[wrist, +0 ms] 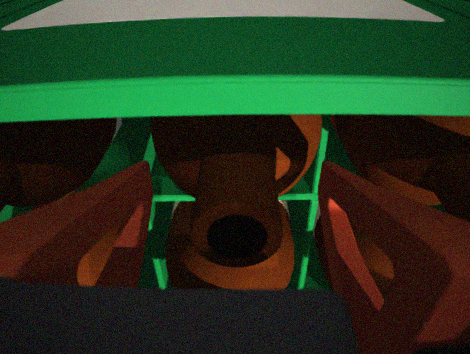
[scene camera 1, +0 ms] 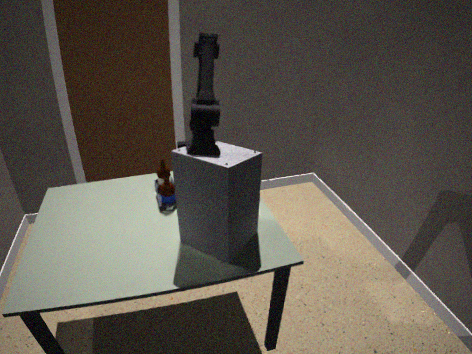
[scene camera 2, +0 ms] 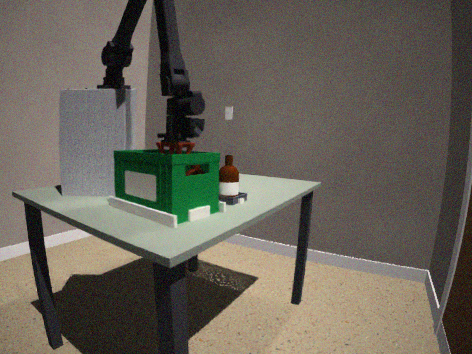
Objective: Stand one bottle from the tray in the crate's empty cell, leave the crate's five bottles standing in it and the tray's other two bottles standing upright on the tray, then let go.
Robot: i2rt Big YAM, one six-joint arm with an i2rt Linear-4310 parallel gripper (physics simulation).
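Places are measured from the arm's base along level axes (x right, y ahead, z up), in millimetres.
Pixels of known places: gripper, fingertip midpoint: (wrist: 235,175); arm's base at its link origin: (scene camera 1: 202,151) (scene camera 2: 113,88).
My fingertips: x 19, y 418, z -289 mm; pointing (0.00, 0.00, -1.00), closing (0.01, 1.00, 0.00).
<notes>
Ahead of a thing's pixels: the offset from my fingertips to its top centre. "spot": to the spot under its first point.
The green crate {dy -4, dx +39, dz +46 mm} (scene camera 2: 196,192) (wrist: 235,96) stands on the table; the pedestal hides it in scene camera 1. My gripper (scene camera 2: 175,147) (wrist: 235,175) points down at the crate's top, open, its red fingers apart on both sides of a brown bottle {spot: dy +2, dx +62, dz -4 mm} (wrist: 239,276). That bottle stands in a crate cell, its mouth facing the wrist camera. More crate bottles show beyond it at left (wrist: 50,142), middle (wrist: 225,134) and right (wrist: 395,145); others are hidden. On the dark tray {spot: dy +112, dx -169, dz -113 mm} (scene camera 2: 235,199) stand a blue-labelled bottle {dy -122, dx -174, dz +31 mm} (scene camera 1: 168,191) and a second bottle {dy +62, dx -192, dz +31 mm} (scene camera 1: 163,171), upright; a white-labelled bottle (scene camera 2: 229,175) shows in scene camera 2.
The tall grey pedestal (scene camera 1: 204,205) (scene camera 2: 90,145) carries the arm's base beside the crate. Low white strips (scene camera 2: 142,210) (scene camera 2: 199,213) lie along the crate's foot. The tray is close to the crate's side. The crate's high rim is close to my fingers.
</notes>
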